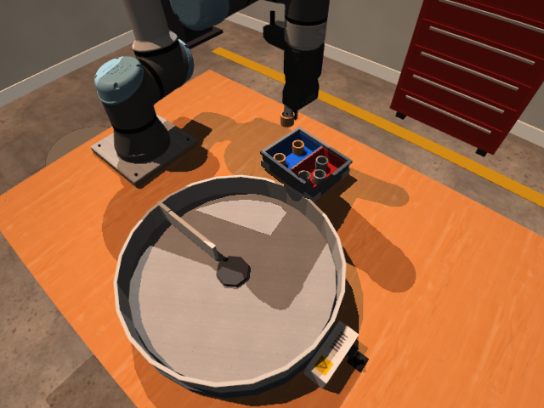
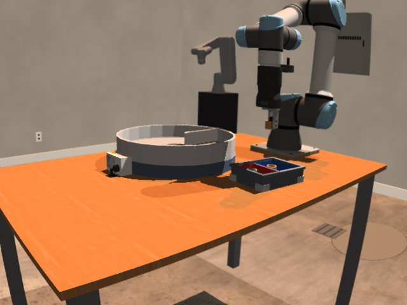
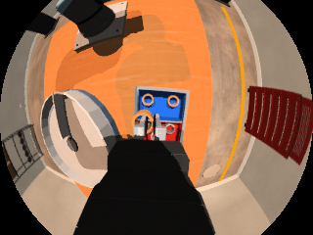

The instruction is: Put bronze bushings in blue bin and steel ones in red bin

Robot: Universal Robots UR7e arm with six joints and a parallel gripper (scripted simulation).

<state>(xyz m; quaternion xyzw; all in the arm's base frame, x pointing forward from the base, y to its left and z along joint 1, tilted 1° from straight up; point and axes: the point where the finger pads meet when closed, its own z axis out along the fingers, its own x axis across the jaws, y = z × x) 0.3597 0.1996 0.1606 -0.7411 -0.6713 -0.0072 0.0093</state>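
Right now my hand is 150 mm above the bin, 40 mm short of it and 20 mm to the right of it. Also, from my hand: turntable 330 mm to the right, 120 mm below, 120 mm ahead.
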